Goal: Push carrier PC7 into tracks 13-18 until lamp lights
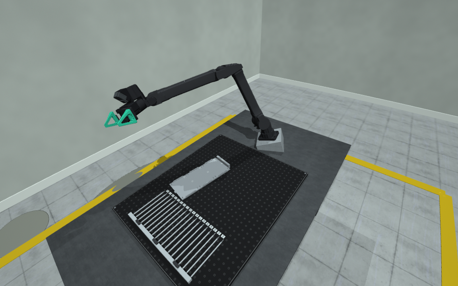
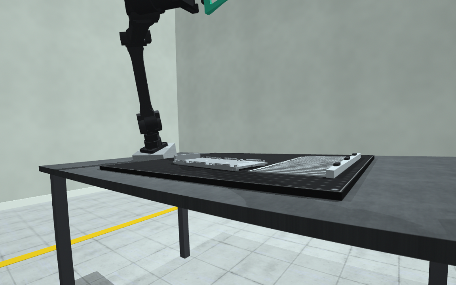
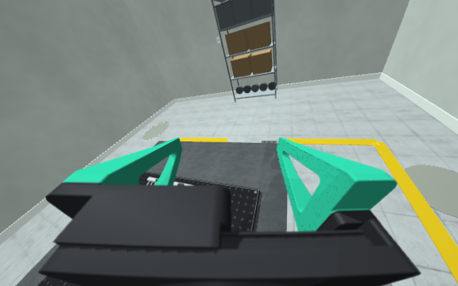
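My hand is 36 cm above the carrier PC7, 28 cm to the right of it and 18 cm past it.
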